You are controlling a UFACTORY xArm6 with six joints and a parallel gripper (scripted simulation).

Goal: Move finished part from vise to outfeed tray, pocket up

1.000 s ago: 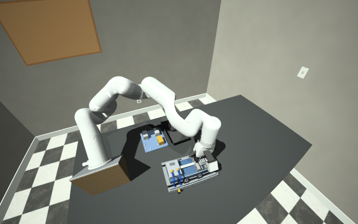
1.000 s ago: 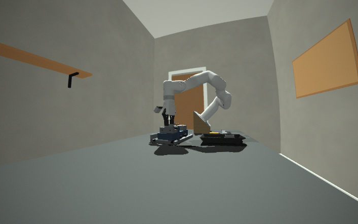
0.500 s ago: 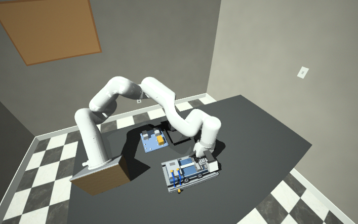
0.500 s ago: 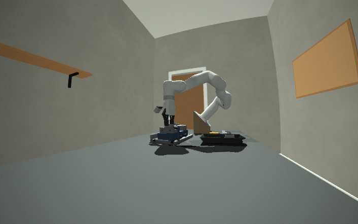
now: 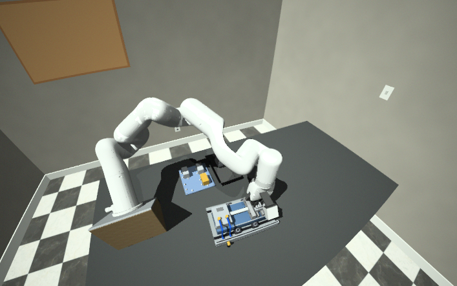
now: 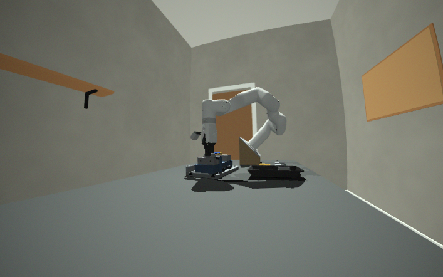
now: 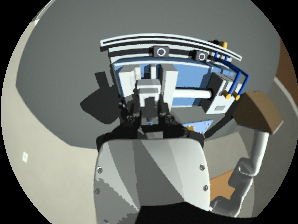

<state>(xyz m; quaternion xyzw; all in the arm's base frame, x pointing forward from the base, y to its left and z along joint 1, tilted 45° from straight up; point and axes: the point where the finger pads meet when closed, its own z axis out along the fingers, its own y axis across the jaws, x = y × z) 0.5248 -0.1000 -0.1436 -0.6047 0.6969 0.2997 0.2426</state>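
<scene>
Right now my hand is 80 mm above the vise, 70 mm past it and 10 mm to the right of it. Also, from my hand: blue plate (340 mm to the left, 180 mm behind, 120 mm below); then orange block (290 mm to the left, 150 mm behind, 100 mm below).
</scene>
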